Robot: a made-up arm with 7 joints. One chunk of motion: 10 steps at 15 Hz.
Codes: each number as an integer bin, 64 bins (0 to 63) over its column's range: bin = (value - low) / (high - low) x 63, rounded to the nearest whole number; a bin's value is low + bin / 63 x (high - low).
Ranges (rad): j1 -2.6..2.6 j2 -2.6..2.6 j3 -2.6..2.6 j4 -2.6..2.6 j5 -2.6..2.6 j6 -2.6..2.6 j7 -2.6..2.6
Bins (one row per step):
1: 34 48 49 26 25 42 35
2: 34 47 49 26 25 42 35
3: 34 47 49 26 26 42 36
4: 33 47 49 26 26 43 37
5: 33 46 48 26 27 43 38
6: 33 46 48 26 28 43 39
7: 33 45 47 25 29 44 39
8: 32 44 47 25 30 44 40
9: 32 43 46 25 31 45 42
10: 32 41 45 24 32 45 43
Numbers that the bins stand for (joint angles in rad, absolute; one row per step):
1: 0.2063 1.3619 1.4444 -0.4540 -0.5365 0.8667 0.2889
2: 0.2063 1.2794 1.4444 -0.4540 -0.5365 0.8667 0.2889
3: 0.2063 1.2794 1.4444 -0.4540 -0.4540 0.8667 0.3714
4: 0.1238 1.2794 1.4444 -0.4540 -0.4540 0.9492 0.4540
5: 0.1238 1.1968 1.3619 -0.4540 -0.3714 0.9492 0.5365
6: 0.1238 1.1968 1.3619 -0.4540 -0.2889 0.9492 0.6190
7: 0.1238 1.1143 1.2794 -0.5365 -0.2063 1.0317 0.6190
8: 0.0413 1.0317 1.2794 -0.5365 -0.1238 1.0317 0.7016
9: 0.0413 0.9492 1.1968 -0.5365 -0.0413 1.1143 0.8667
10: 0.0413 0.7841 1.1143 -0.6190 0.0413 1.1143 0.9492

